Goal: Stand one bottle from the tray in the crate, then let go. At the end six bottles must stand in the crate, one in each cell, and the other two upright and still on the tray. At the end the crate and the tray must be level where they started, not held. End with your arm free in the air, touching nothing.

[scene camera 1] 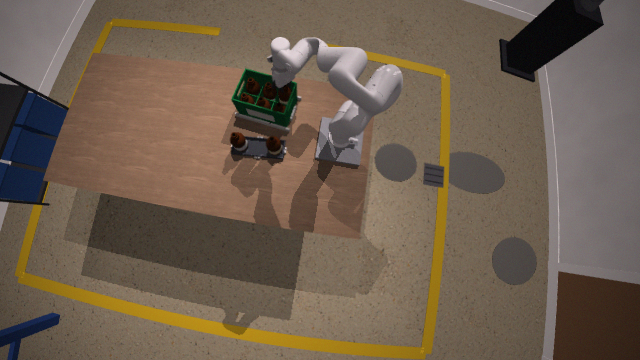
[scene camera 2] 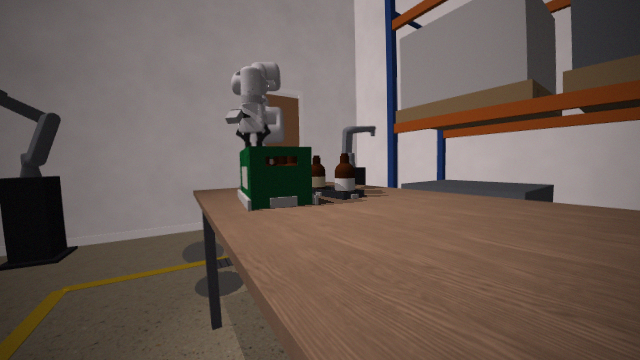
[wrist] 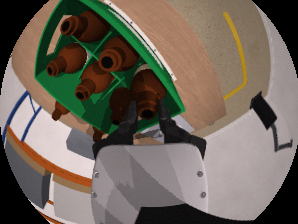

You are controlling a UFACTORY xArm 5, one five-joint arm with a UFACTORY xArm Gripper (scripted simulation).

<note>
In view: my gripper [scene camera 2: 254,152] and a green crate [scene camera 2: 259,182].
My gripper also shows in the wrist view [wrist: 147,106].
</note>
